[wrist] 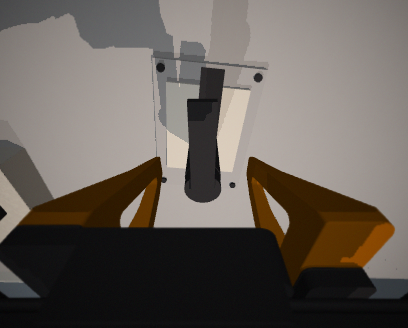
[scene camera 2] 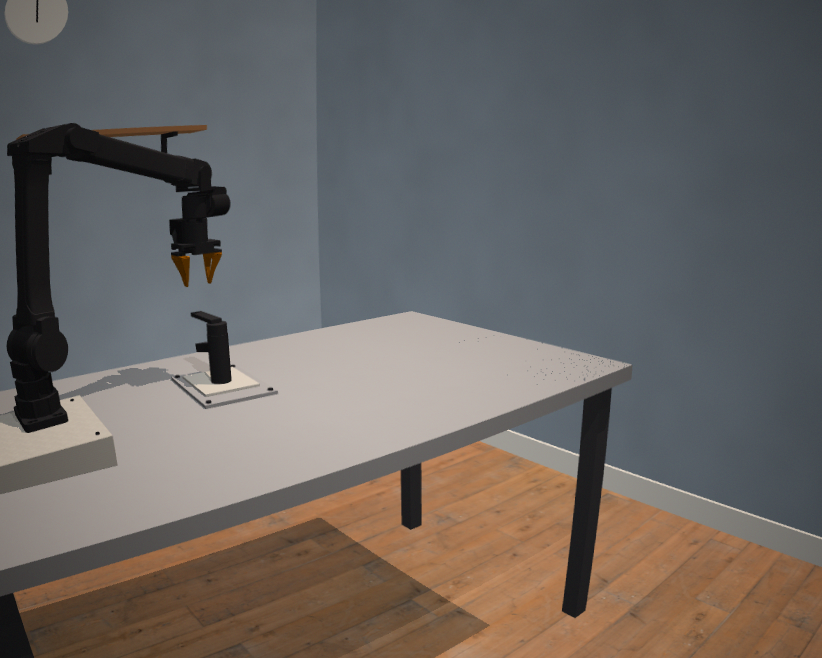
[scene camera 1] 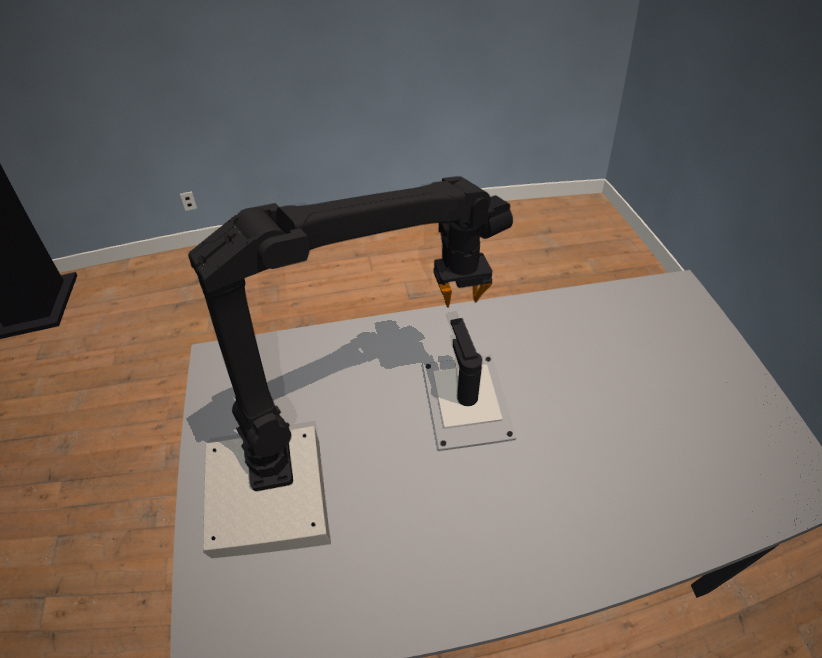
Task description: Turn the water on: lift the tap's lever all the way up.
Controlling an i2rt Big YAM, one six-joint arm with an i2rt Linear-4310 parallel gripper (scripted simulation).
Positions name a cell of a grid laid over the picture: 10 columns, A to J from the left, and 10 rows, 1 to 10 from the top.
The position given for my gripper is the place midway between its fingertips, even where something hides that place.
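Note:
A flat lever (wrist: E4) is visible. So is my gripper (scene camera 1: F5), which the wrist view (wrist: F6) and scene camera 2 (scene camera 2: C5) show as well.

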